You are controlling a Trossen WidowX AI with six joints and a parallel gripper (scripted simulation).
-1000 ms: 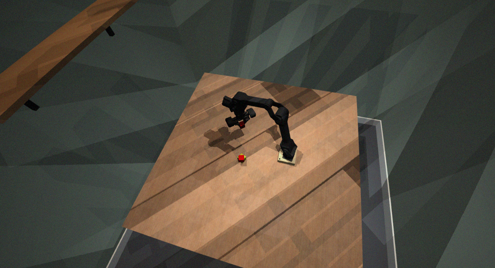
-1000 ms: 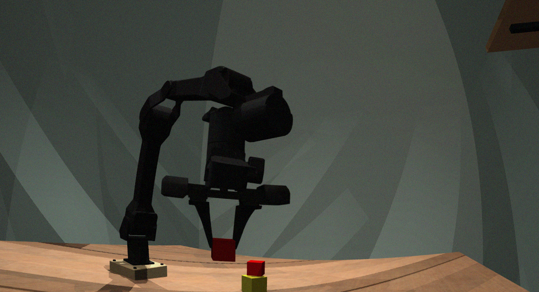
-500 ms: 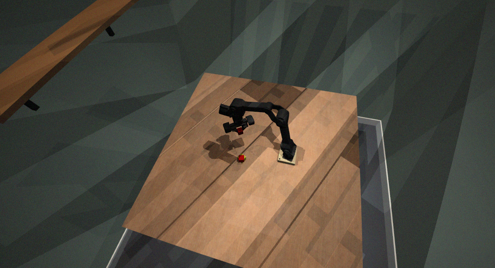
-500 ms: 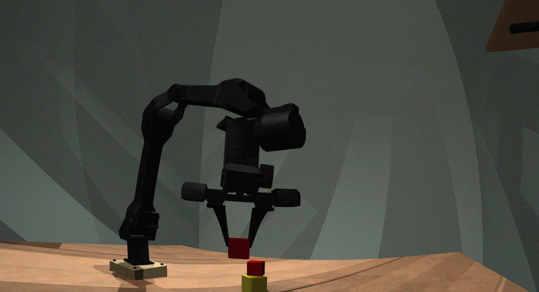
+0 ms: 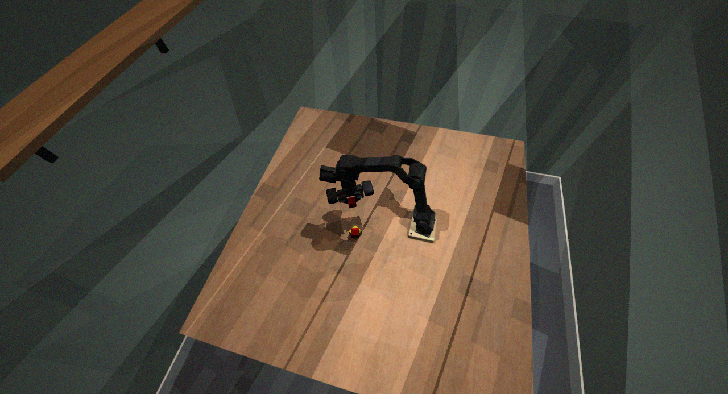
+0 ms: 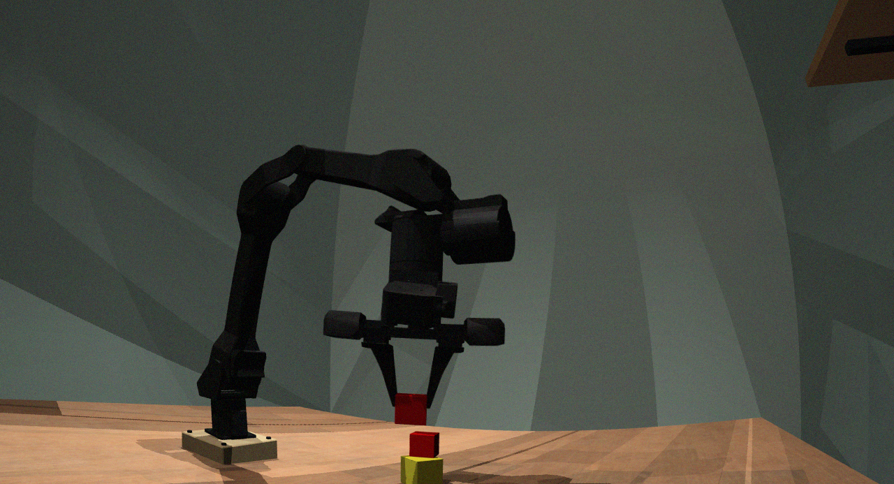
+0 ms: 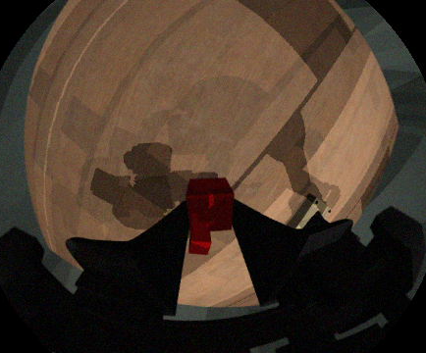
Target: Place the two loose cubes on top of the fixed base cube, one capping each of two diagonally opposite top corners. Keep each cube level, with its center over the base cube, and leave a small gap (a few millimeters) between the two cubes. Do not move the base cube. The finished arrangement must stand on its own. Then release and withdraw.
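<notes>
The yellow cube is 10 cm below my gripper tip, 8 cm to the left of it and 5 cm behind it.
</notes>
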